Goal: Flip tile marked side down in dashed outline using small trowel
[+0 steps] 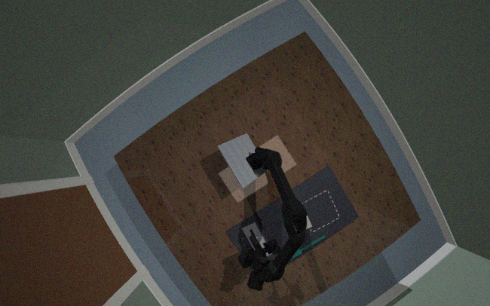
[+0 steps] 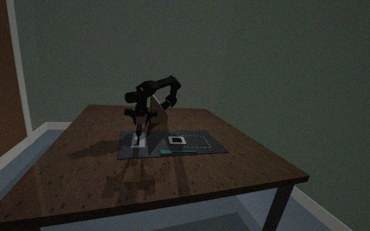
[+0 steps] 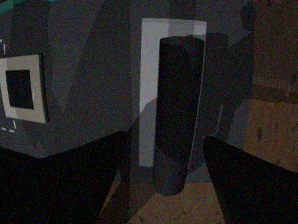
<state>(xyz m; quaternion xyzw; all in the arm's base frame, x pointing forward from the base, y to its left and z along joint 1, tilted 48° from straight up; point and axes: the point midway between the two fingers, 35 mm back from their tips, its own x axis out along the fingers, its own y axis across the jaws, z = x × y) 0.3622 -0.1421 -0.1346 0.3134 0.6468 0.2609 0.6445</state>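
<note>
Now: the trowel 3 cm ahead of my gripper tip, 1 cm to the right of it and 5 cm below it. Round my gripper tip: pale square tile 4 cm ahead, 23 cm to the left, 8 cm below; then teal bar 18 cm ahead, 18 cm to the left, 8 cm below; then dark mat 4 cm ahead, 20 cm to the left, 11 cm below.
</note>
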